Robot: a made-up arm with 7 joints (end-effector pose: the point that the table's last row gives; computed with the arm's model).
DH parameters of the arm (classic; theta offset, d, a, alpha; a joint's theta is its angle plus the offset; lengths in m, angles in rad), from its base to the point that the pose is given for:
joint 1: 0 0.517 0 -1.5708
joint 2: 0 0 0 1.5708
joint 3: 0 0.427 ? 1.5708
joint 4: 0 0 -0.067 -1.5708
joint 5: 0 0.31 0 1.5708
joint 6: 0 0 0.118 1.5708
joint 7: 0 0 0 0
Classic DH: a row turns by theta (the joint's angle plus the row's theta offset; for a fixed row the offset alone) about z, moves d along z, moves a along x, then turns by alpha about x.
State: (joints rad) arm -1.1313 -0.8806 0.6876 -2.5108 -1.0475 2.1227 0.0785
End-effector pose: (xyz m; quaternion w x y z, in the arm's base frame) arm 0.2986 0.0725 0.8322 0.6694 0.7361 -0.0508 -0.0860
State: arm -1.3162 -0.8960 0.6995 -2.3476 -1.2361 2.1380 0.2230
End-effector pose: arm 0.3268 0.0552 0.8773 0.7576 0.6390 -0.1198 -0.0581
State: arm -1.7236 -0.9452 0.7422 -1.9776 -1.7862 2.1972 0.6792
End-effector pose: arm 0.3819 0.0161 0.9516 0.9363 0.3190 -0.1467 0.0111
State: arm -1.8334 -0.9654 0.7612 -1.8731 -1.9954 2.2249 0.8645
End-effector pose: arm 0.3964 0.0050 0.9633 0.9709 0.2152 -0.0973 0.0392
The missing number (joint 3, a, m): 0.088
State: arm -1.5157 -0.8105 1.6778 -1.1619 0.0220 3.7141 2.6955
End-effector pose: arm 0.2182 0.5203 0.9662 0.8464 -0.4430 0.1859 -0.2298
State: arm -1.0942 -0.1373 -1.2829 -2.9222 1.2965 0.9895 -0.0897
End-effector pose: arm -0.1223 -0.1951 0.5725 0.8193 -0.0205 0.4608 -0.3404
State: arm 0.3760 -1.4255 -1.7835 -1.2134 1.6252 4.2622 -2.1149
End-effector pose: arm -0.4399 -0.4315 0.4947 0.1142 0.2812 -0.9446 0.1247
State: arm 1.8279 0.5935 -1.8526 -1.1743 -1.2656 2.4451 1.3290
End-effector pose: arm 0.3138 0.4398 1.0835 0.3047 0.4664 -0.0906 0.8255
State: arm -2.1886 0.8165 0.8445 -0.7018 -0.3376 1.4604 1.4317
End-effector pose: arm -0.2251 -0.7275 0.8988 0.1179 -0.0390 0.9901 -0.0650
